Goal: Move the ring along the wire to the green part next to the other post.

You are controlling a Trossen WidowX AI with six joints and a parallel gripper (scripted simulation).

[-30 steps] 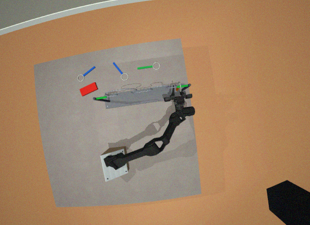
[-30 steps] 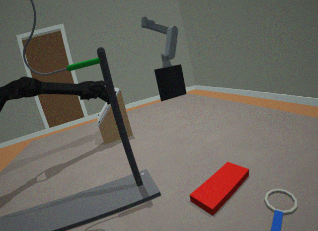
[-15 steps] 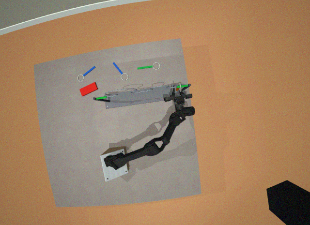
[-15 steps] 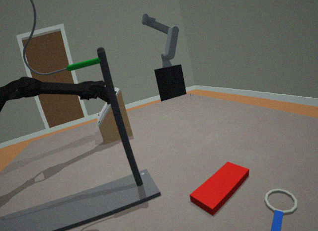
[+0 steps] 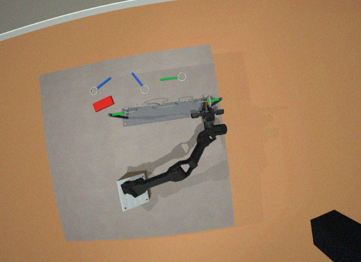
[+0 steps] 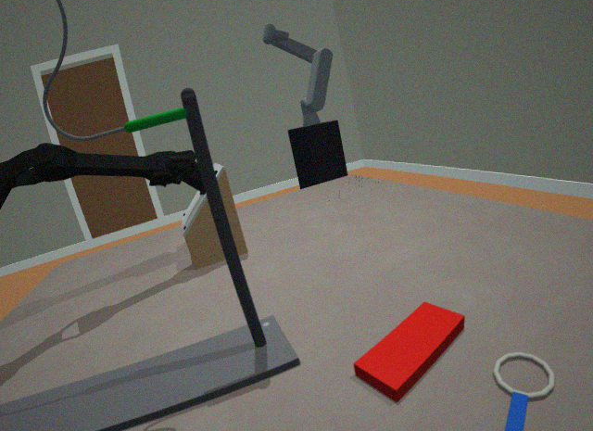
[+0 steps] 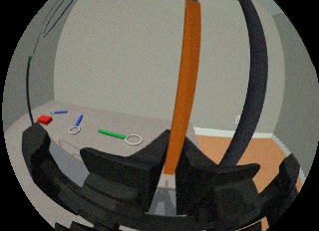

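My gripper tip is now 9 cm below the ring with orange handle and 3 cm past it. From my gripper tip the other things lie so: green-handled ring (21 cm ahead, 16 cm below, 12 cm to the left); red block (65 cm to the left, 18 cm ahead, 16 cm below).
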